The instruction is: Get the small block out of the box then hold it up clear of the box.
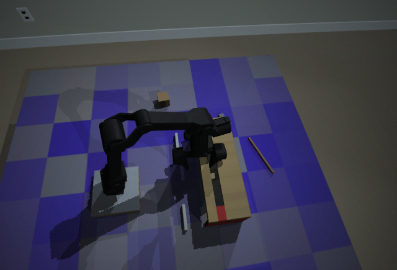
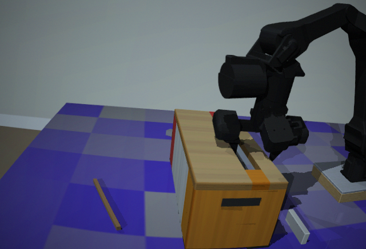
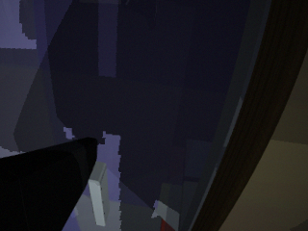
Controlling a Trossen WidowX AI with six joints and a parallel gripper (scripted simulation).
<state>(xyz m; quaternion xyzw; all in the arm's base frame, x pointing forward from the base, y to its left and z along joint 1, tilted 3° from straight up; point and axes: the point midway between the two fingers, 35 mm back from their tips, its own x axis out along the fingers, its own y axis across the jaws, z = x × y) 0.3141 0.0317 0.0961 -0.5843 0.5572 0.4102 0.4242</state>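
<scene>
Right now my gripper tip is 30 mm short of the long wooden box and 20 mm above it. From my gripper tip the other things lie so: thin wooden stick (280 mm ahead, 80 mm below, 60 mm to the left).
</scene>
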